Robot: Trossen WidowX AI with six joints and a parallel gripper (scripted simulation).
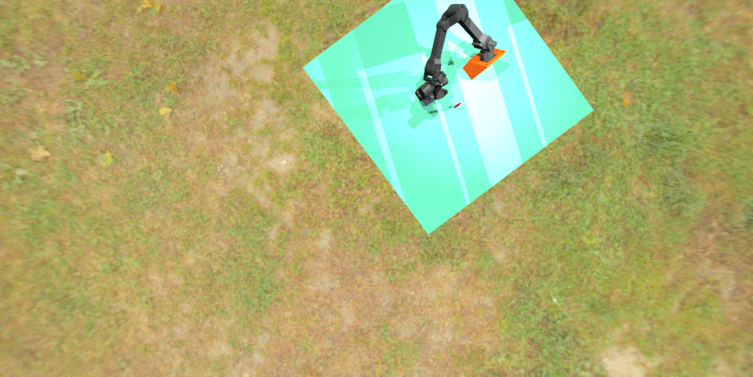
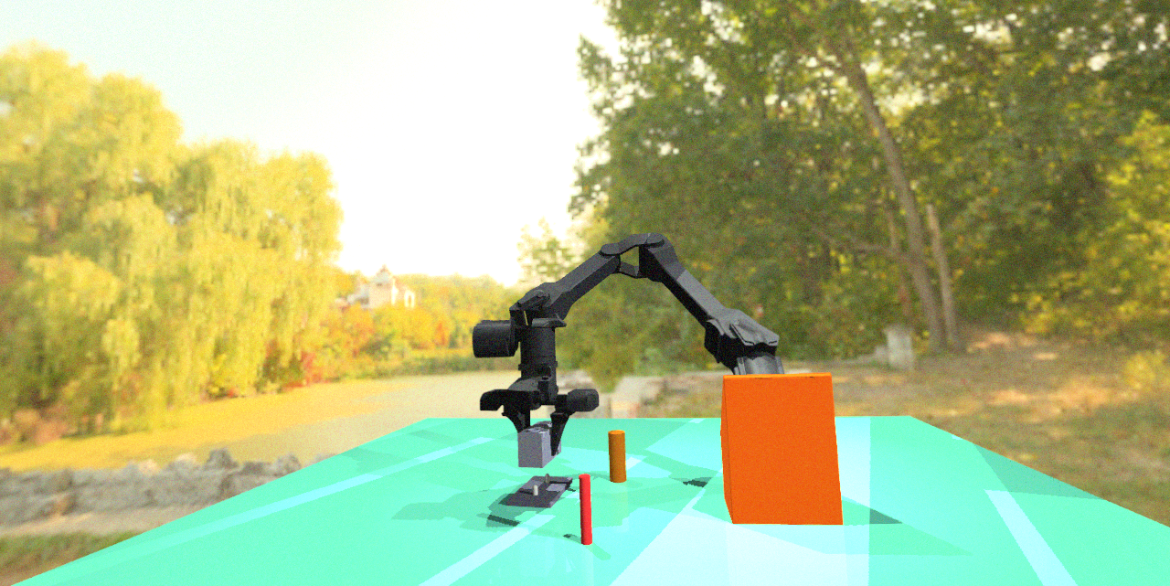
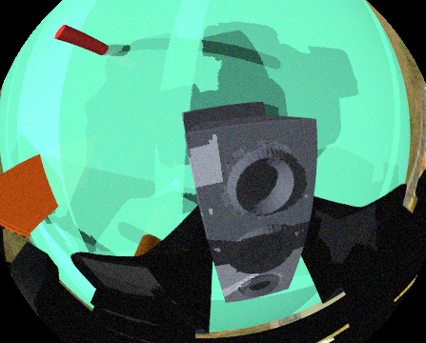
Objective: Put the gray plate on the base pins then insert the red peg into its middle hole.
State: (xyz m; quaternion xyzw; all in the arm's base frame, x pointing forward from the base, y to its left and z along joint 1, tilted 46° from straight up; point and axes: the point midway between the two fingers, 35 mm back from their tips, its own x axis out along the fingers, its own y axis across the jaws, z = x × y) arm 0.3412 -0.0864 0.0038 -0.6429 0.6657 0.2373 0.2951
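Now: gripper tip 50 mm above the flat gray base. From my gripper tip the other things lie so: gray plate (30 mm above); then orange cylinder (120 mm behind, 70 mm to the right, 20 mm below); then red peg (100 mm behind, 170 mm to the left, 20 mm below).
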